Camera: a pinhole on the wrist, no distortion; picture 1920 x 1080 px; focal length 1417.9 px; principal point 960.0 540.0 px. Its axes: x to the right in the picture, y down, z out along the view. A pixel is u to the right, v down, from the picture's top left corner.
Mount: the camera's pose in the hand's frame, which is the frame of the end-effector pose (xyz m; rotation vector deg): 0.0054 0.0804 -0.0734 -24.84 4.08 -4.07
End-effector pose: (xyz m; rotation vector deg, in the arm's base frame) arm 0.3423 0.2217 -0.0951 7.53 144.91 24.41
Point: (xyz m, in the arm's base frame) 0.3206 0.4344 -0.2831
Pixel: 1615 277
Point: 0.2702 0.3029 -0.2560
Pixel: outside the picture
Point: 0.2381 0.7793 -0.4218
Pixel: 1724 911
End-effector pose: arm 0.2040 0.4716 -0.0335 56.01 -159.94 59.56
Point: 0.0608 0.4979 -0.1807
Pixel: 1339 815
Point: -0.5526 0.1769 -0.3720
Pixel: outside the picture
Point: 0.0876 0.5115 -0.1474
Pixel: 1260 758
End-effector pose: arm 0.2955 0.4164 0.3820 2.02 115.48 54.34
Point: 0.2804 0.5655 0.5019
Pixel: 552 986
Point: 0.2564 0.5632 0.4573
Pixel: 1014 853
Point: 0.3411 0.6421 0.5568
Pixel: 364 992
